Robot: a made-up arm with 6 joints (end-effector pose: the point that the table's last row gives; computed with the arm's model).
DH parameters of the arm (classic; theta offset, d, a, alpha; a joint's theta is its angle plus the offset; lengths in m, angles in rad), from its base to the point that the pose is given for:
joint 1: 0 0.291 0 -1.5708
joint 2: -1.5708 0 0.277 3.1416
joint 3: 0 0 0 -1.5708
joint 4: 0 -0.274 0 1.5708
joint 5: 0 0.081 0 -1.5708
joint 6: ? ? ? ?
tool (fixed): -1.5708 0 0 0
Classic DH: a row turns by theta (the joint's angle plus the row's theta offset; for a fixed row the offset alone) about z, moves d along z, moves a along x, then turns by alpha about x.
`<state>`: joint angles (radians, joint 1 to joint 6).
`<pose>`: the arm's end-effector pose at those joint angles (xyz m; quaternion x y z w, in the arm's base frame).
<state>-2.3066 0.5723 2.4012 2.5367 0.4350 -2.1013</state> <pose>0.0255 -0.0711 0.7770 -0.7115 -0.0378 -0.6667 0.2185</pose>
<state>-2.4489 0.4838 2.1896 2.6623 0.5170 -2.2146</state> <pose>0.0036 -0.0904 0.8027 -0.6374 0.0524 -0.7394 0.2106</pose>
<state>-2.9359 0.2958 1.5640 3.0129 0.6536 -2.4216</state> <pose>-0.1329 -0.1098 0.8206 -0.3304 0.2681 -0.9043 0.0360</pose>
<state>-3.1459 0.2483 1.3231 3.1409 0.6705 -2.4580</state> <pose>-0.1988 -0.0801 0.8005 0.1885 -0.3286 0.9229 0.0690</pose>
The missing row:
joint 6: 1.5708 0 0 1.5708
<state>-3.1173 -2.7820 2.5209 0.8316 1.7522 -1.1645</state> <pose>-0.1061 0.0520 -0.1626 -0.0653 -0.3983 -0.7466 0.5288</pose>
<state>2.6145 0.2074 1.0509 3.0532 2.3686 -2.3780</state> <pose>-0.2427 0.0479 0.7715 0.6729 0.0987 -0.7243 0.1133</pose>
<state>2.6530 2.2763 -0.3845 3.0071 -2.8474 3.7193</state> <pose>-0.0138 -0.0836 -0.0250 -0.0034 -0.3522 0.8945 0.2753</pose>
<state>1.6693 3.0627 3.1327 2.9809 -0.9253 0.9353</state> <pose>-0.1085 0.2850 0.0470 -0.7280 -0.4398 -0.5194 0.0823</pose>
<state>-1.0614 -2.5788 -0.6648 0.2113 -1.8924 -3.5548</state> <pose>-0.1940 0.1849 0.3090 -0.7850 0.5713 -0.1470 0.1893</pose>
